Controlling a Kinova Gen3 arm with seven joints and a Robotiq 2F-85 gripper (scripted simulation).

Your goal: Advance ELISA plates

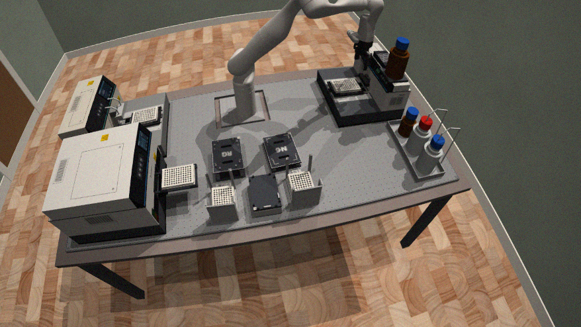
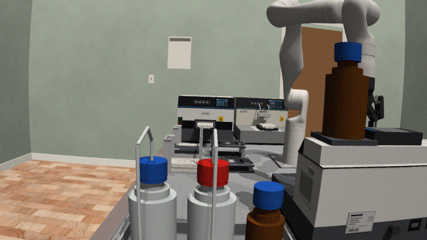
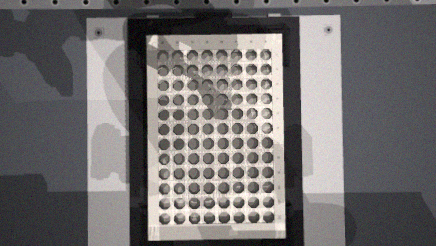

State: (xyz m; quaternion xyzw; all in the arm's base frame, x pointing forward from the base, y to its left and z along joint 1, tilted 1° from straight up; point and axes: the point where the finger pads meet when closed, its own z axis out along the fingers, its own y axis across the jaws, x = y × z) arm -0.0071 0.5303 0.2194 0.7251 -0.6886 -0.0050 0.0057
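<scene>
My hand is 6 cm to the left of the dispenser nest and 14 cm above it. Also, from my hand: recovery nest N6: 29 cm ahead, 41 cm to the right, 19 cm below; bottle tray: 36 cm ahead, 18 cm to the left, 22 cm below; brown bottle: 10 cm ahead, 13 cm to the left, 7 cm above.
</scene>
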